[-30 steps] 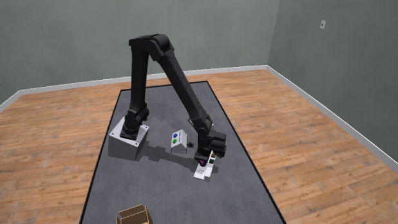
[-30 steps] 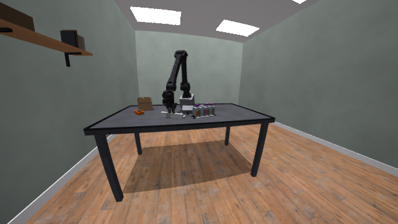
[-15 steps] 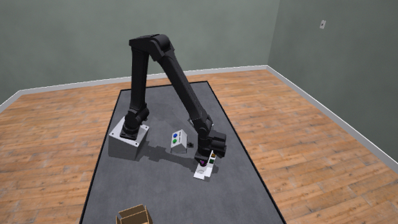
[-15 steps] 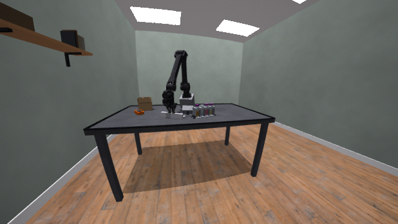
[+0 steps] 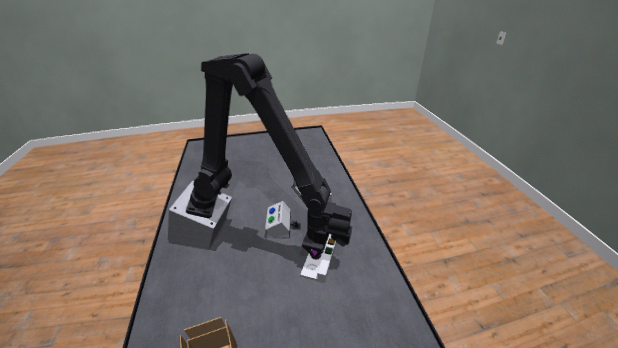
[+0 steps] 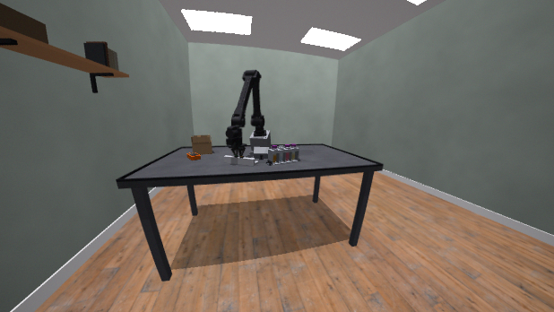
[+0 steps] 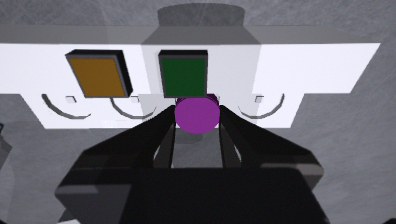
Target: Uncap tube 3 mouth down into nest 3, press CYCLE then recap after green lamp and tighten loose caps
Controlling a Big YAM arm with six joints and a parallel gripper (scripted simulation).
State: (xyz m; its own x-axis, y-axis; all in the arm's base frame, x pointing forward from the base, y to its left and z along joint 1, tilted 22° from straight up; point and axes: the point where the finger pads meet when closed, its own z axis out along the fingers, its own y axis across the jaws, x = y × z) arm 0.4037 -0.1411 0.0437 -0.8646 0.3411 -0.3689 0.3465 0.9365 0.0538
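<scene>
Right now my hand is 15 cm past the green key, 14 cm to the right of it and 3 cm below it. Also, from my hand: blue key (18 cm to the left, 15 cm behind, 3 cm above); then key housing (16 cm to the left, 13 cm behind, 2 cm above); then cap (1 cm below).
</scene>
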